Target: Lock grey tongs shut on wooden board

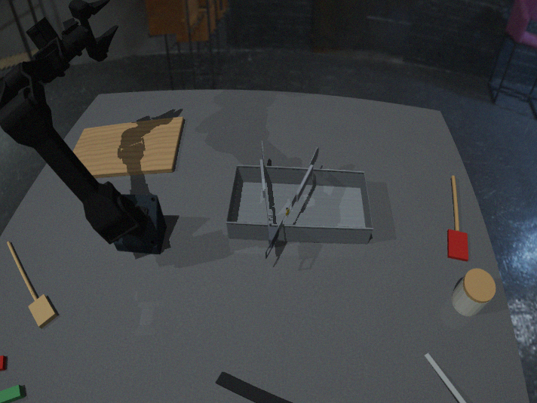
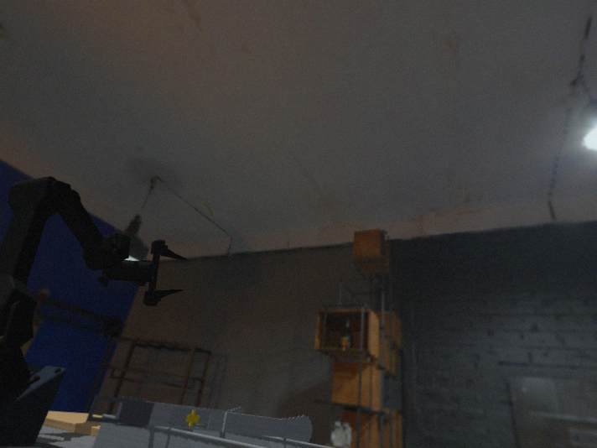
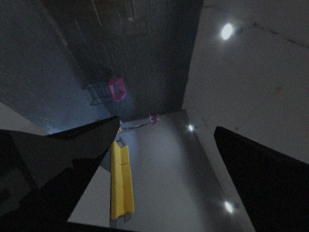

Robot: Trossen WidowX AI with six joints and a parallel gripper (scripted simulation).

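My gripper tip is 510 mm short of the grey roasting tin, 380 mm above it and 230 mm to the left of it. Also, from my gripper tip: red spatula: 920 mm ahead, 400 mm below, 210 mm to the right; then wooden board: 400 mm below, 70 mm to the right, 20 mm behind; then black strip: 700 mm to the right, 600 mm ahead, 410 mm below.
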